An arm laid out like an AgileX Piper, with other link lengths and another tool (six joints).
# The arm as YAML. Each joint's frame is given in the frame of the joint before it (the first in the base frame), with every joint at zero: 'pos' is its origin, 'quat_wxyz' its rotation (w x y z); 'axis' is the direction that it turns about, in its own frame. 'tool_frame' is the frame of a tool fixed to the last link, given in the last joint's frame.
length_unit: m
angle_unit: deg
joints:
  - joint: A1
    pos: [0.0, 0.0, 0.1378]
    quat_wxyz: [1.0, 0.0, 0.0, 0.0]
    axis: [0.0, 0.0, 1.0]
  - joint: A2
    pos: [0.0, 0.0, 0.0]
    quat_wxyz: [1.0, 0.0, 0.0, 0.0]
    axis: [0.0, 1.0, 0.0]
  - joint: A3
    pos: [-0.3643, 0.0, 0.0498]
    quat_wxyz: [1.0, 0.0, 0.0, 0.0]
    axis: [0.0, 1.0, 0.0]
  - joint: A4
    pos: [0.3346, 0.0, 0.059]
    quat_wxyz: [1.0, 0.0, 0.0, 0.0]
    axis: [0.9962, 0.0, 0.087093]
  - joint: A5
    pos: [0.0, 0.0, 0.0]
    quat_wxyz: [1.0, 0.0, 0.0, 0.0]
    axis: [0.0, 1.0, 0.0]
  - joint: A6
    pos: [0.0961, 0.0, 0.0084]
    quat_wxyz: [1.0, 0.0, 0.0, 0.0]
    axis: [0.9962, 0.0, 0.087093]
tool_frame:
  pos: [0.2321, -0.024, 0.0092]
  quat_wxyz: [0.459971, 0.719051, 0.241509, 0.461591]
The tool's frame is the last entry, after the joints.
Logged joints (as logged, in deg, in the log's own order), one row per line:
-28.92, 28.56, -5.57, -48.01, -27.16, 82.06
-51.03, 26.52, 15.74, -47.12, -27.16, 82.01
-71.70, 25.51, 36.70, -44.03, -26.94, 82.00
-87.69, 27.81, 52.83, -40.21, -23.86, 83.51
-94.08, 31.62, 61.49, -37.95, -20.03, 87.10
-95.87, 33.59, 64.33, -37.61, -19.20, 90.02
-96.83, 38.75, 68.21, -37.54, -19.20, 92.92
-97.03, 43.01, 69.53, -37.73, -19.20, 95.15
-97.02, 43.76, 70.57, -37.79, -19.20, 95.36
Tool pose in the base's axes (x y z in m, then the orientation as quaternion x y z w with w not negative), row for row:
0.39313, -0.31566, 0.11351, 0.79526, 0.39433, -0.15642, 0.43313
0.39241, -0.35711, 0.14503, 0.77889, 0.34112, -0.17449, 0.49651
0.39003, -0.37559, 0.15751, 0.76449, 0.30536, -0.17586, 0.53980
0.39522, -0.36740, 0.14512, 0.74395, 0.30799, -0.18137, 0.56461
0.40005, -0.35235, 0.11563, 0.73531, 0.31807, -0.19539, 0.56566
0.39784, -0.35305, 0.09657, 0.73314, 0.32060, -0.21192, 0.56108
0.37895, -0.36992, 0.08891, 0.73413, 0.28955, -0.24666, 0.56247
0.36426, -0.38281, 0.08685, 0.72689, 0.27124, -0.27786, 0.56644
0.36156, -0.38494, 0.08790, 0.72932, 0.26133, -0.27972, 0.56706
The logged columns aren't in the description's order. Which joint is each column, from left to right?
Columns, left to right: A4, A5, A6, A3, A1, A2.
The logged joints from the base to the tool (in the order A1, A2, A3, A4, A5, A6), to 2 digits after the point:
-27.16, 82.06, -48.01, -28.92, 28.56, -5.57
-27.16, 82.01, -47.12, -51.03, 26.52, 15.74
-26.94, 82.00, -44.03, -71.70, 25.51, 36.70
-23.86, 83.51, -40.21, -87.69, 27.81, 52.83
-20.03, 87.10, -37.95, -94.08, 31.62, 61.49
-19.20, 90.02, -37.61, -95.87, 33.59, 64.33
-19.20, 92.92, -37.54, -96.83, 38.75, 68.21
-19.20, 95.15, -37.73, -97.03, 43.01, 69.53
-19.20, 95.36, -37.79, -97.02, 43.76, 70.57

